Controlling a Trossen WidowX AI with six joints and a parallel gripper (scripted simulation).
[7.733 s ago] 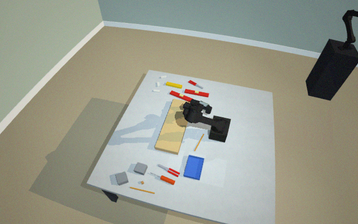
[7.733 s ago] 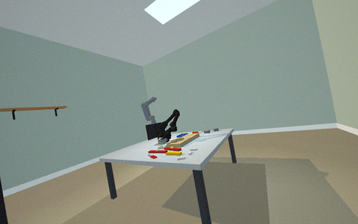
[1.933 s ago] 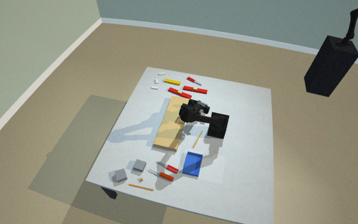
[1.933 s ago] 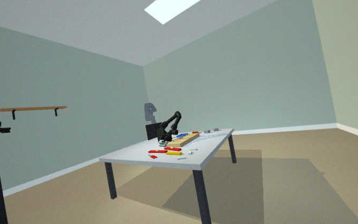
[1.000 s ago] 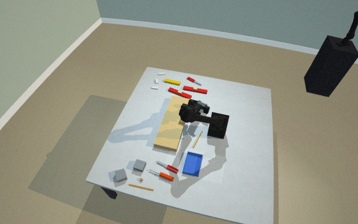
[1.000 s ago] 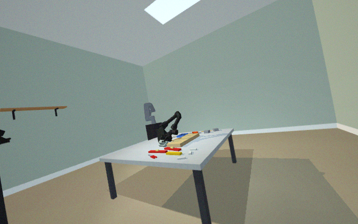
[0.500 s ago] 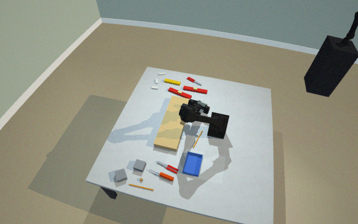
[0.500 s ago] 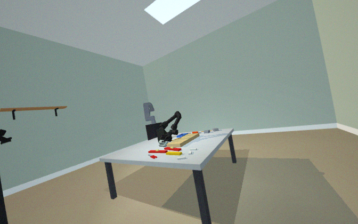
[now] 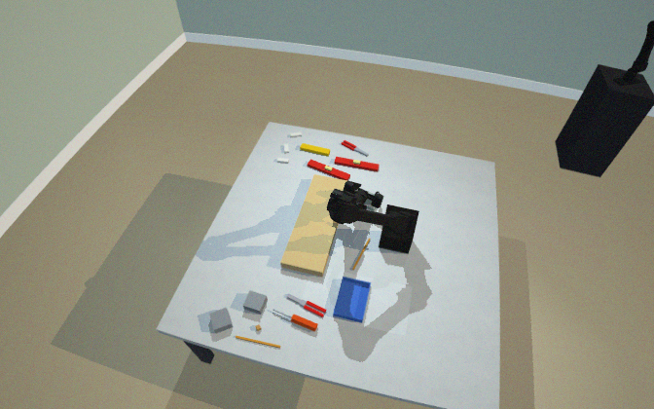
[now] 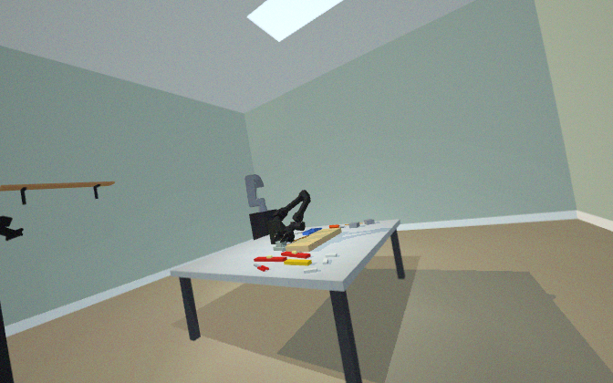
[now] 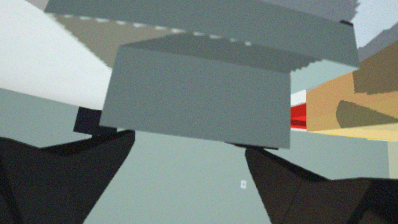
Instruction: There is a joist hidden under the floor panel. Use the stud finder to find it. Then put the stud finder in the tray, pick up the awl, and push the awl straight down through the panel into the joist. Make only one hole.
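Now: the stud finder 20 mm ahead of my gripper tip, 30 mm to the left of it and 20 mm below it. Also, from my gripper tip: square indicator (40 mm ahead, 30 mm to the left); awl (120 mm to the left, 50 mm below); yellow bar (350 mm ahead, 240 mm to the right, 50 mm below).
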